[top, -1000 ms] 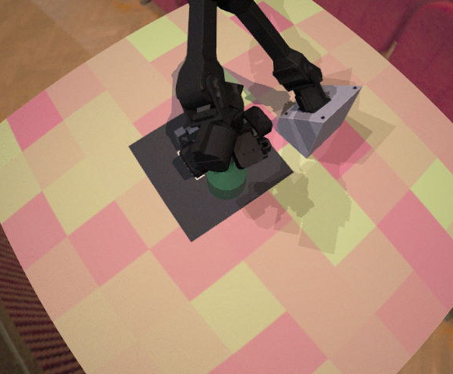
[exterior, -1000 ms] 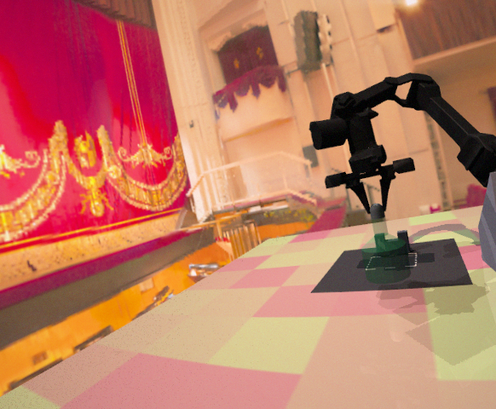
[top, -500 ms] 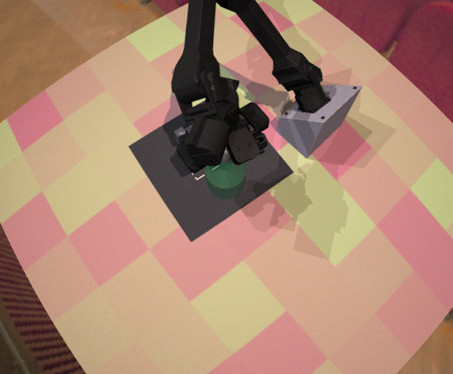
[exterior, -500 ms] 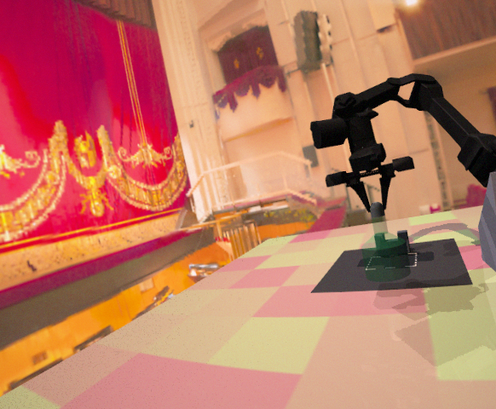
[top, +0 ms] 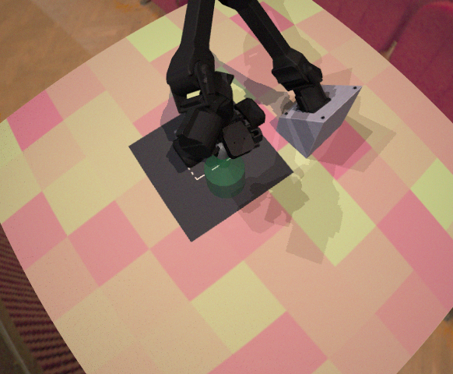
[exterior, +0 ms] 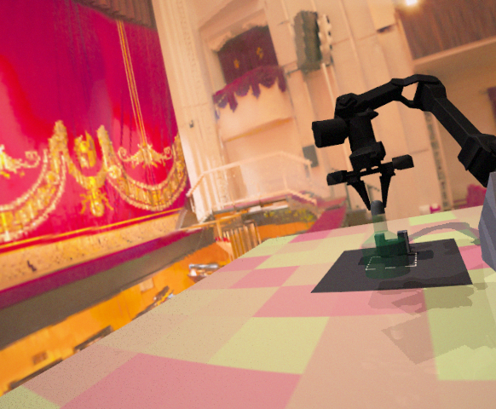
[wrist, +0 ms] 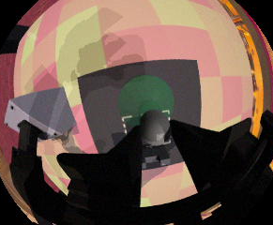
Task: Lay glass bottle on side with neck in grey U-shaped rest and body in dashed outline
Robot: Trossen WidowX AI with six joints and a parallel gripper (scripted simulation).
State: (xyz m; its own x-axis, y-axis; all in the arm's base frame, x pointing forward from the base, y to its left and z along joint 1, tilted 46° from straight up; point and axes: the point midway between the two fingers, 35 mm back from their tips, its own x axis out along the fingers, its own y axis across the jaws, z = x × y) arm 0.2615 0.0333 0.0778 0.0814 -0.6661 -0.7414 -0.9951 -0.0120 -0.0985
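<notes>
Right now my gripper tip is 150 mm above the dark mat and 60 mm to the left of it. From my gripper tip the other things lie so: green glass bottle (50 mm below).
</notes>
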